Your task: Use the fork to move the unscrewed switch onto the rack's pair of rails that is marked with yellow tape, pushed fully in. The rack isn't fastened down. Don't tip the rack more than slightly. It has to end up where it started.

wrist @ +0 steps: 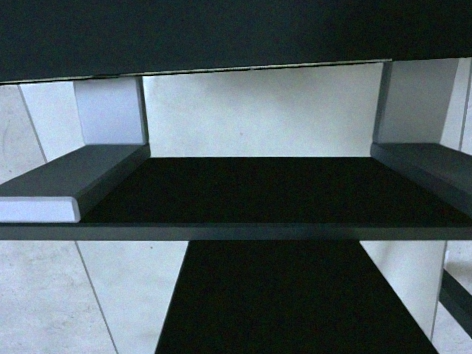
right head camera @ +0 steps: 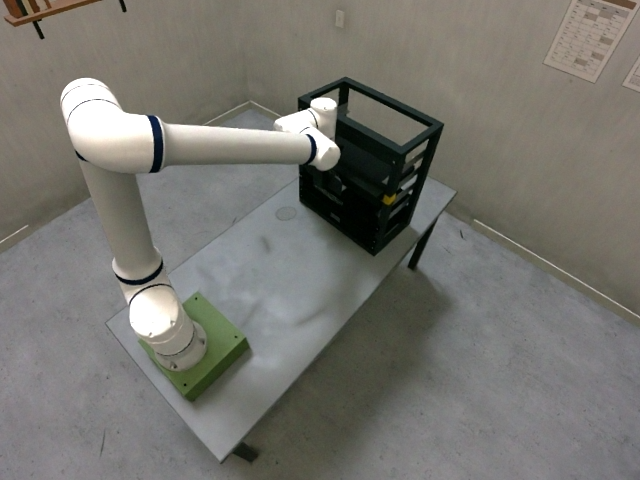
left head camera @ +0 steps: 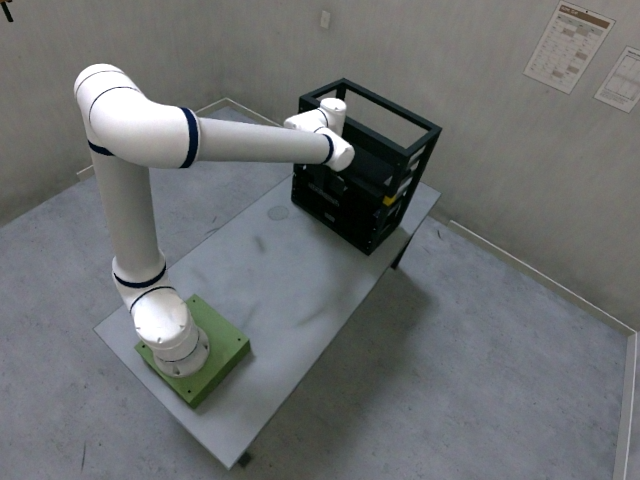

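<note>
The unscrewed switch (left head camera: 369,165) (right head camera: 364,162), a flat black box, lies level inside the black open rack (left head camera: 408,153) (right head camera: 405,150), its front near the rack's front posts. Whether it is flush or rests on the rails cannot be told. Yellow tape (left head camera: 389,200) (right head camera: 389,198) marks the right front post at about the switch's front height. The fork (left head camera: 338,183) (right head camera: 336,182) is below the arm's wrist at the rack's front; its tips are hidden. In the wrist view the fork's dark crossbar (wrist: 235,231) shows, below a dark surface across the top. The rack stands upright.
The rack stands at the far end of the grey table (left head camera: 289,289) (right head camera: 294,289). The arm's green base (left head camera: 222,330) (right head camera: 219,328) is at the near end. A dark lower front with a small label (left head camera: 329,217) (right head camera: 334,217) shows in the rack. Walls stand behind the rack.
</note>
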